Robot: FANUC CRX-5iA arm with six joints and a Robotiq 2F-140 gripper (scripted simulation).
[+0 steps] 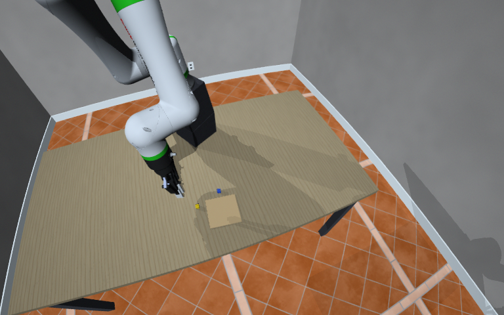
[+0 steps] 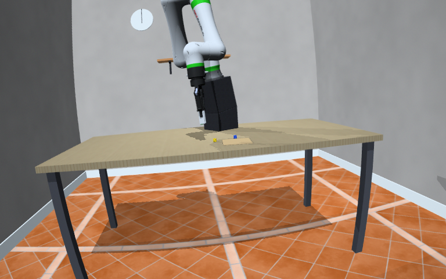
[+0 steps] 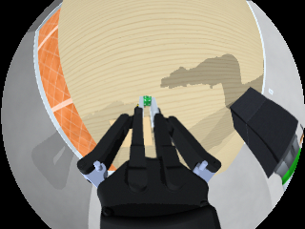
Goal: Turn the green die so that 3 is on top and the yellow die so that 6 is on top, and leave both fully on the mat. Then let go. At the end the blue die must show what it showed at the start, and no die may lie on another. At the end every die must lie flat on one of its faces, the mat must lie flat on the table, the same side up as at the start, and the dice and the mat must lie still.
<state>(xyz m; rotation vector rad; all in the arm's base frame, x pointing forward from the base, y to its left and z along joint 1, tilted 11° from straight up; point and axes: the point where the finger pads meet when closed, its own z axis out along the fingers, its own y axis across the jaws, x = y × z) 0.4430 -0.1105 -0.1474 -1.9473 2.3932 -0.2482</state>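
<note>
The green die lies 30 mm below my hand. Also, from my hand: tan mat: 160 mm to the left, 130 mm below, 80 mm ahead; then blue die: 170 mm to the left, 120 mm below, 30 mm behind; then yellow die: 120 mm below, 60 mm to the left, 30 mm ahead.
</note>
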